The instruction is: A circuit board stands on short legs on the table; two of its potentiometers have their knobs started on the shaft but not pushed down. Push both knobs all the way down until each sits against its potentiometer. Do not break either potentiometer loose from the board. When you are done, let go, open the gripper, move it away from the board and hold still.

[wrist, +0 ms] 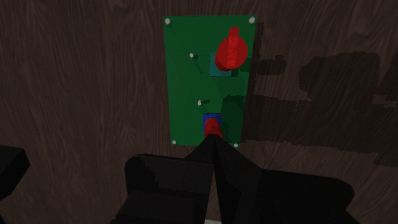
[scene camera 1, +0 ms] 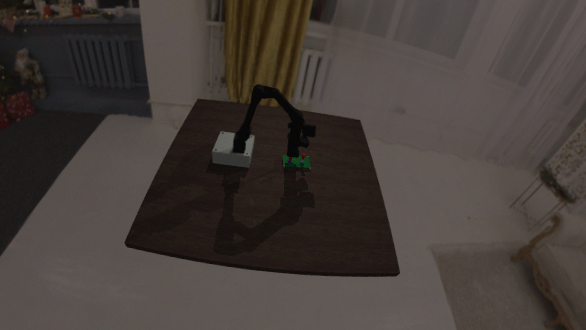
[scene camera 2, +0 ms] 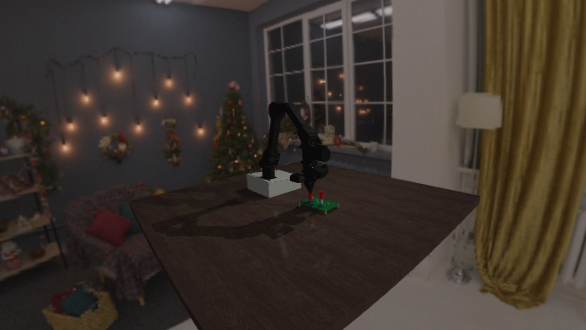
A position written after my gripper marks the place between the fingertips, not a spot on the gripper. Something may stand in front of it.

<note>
In view: my gripper (wrist: 212, 138) and a knob (wrist: 232, 52).
</note>
